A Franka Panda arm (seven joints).
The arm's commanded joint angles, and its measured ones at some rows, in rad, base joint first. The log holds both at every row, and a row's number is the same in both.
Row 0, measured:
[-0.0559, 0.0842, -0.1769, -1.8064, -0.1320, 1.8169, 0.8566]
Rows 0 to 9, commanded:
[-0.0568, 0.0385, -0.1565, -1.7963, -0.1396, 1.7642, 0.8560]
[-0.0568, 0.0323, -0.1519, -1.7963, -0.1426, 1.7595, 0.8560]
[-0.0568, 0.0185, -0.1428, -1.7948, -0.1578, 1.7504, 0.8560]
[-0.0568, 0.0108, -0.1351, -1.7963, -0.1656, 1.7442, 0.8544]
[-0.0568, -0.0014, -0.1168, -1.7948, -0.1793, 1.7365, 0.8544]
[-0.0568, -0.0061, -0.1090, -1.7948, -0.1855, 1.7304, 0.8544]
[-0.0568, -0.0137, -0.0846, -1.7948, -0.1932, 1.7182, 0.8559]
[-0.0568, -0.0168, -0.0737, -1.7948, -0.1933, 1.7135, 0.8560]
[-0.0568, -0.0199, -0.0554, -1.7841, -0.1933, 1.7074, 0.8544]
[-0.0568, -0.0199, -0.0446, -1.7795, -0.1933, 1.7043, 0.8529]
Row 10, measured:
[-0.0537, -0.0011, -0.1038, -1.7973, -0.1689, 1.7406, 0.8540]
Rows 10 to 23, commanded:
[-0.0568, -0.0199, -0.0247, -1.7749, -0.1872, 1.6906, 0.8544]
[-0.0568, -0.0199, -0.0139, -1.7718, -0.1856, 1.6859, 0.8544]
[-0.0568, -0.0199, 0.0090, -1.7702, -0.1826, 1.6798, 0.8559]
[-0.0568, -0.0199, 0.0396, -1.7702, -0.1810, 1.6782, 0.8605]
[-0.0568, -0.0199, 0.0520, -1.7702, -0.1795, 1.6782, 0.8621]
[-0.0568, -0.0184, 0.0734, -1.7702, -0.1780, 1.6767, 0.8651]
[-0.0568, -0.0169, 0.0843, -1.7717, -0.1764, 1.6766, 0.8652]
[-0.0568, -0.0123, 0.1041, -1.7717, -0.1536, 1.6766, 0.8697]
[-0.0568, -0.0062, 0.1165, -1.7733, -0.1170, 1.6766, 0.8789]
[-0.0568, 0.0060, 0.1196, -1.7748, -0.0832, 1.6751, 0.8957]
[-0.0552, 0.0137, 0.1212, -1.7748, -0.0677, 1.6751, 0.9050]
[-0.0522, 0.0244, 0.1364, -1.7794, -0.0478, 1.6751, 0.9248]
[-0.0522, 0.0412, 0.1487, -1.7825, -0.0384, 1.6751, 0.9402]
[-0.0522, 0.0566, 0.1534, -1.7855, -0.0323, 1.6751, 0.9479]
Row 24, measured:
[-0.0452, 0.0074, 0.1245, -1.7945, -0.0667, 1.6968, 0.9065]
